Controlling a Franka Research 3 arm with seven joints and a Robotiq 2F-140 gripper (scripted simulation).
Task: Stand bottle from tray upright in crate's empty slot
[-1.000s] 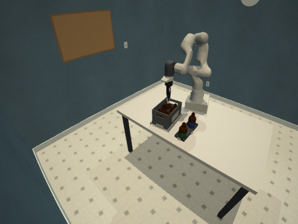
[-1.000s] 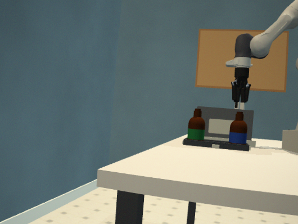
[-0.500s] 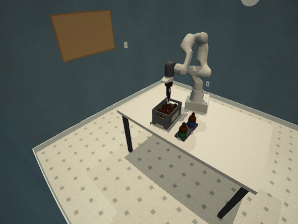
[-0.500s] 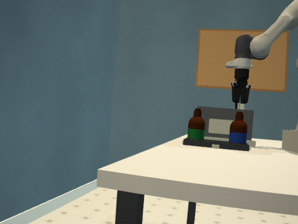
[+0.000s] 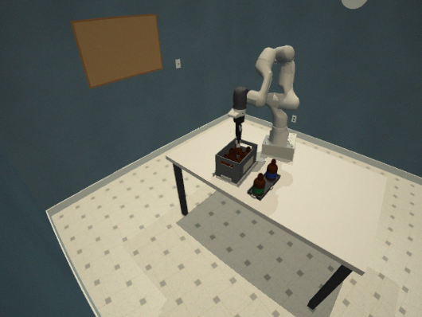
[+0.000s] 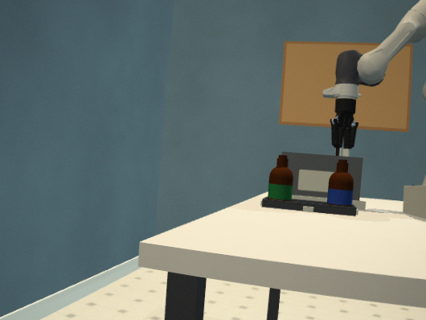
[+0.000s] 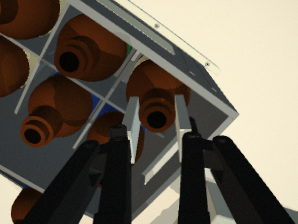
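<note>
The grey crate is 90 mm below my hand, 90 mm ahead of it and 40 mm to the left of it. Round my hand: dark tray (290 mm to the left, 160 mm below, 140 mm ahead); blue-labelled bottle (300 mm to the left, 90 mm below, 50 mm ahead); green-labelled bottle (280 mm to the left, 230 mm ahead, 90 mm below).
</note>
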